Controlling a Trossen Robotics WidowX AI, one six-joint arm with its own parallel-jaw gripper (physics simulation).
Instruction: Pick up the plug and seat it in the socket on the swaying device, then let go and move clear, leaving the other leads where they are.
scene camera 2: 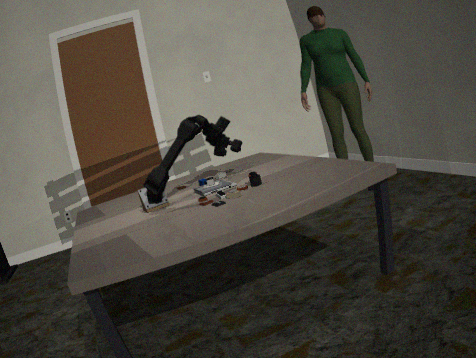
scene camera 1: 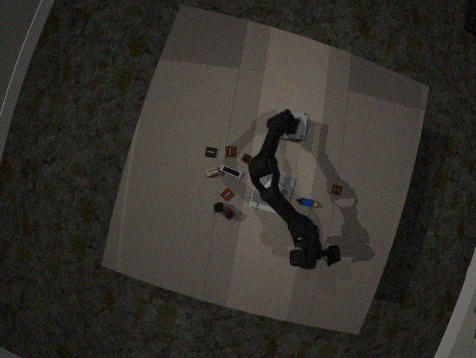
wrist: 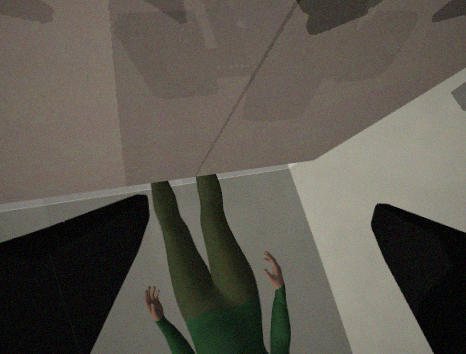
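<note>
A blue piece with a yellow end [scene camera 1: 308,202] [scene camera 2: 202,182], possibly the plug, lies on the table right of the device in the first scene view. The pale grey flat device [scene camera 1: 286,189] [scene camera 2: 215,189] lies mid-table, partly hidden under the arm in that view; its socket cannot be made out. My gripper [scene camera 1: 319,257] [scene camera 2: 228,148] [wrist: 261,210] is open and empty, high above the table and beyond the blue piece from the arm's base. Neither the blue piece nor the device shows in the wrist view.
Left of the device lie a white-rimmed dark piece [scene camera 1: 231,171], a cream block [scene camera 1: 212,172], a dark block [scene camera 1: 211,152], red blocks [scene camera 1: 231,151] [scene camera 1: 227,194] and a black piece [scene camera 1: 219,207]. Another red block [scene camera 1: 337,189] lies far right. A person [scene camera 2: 332,75] [wrist: 220,300] stands beyond the table.
</note>
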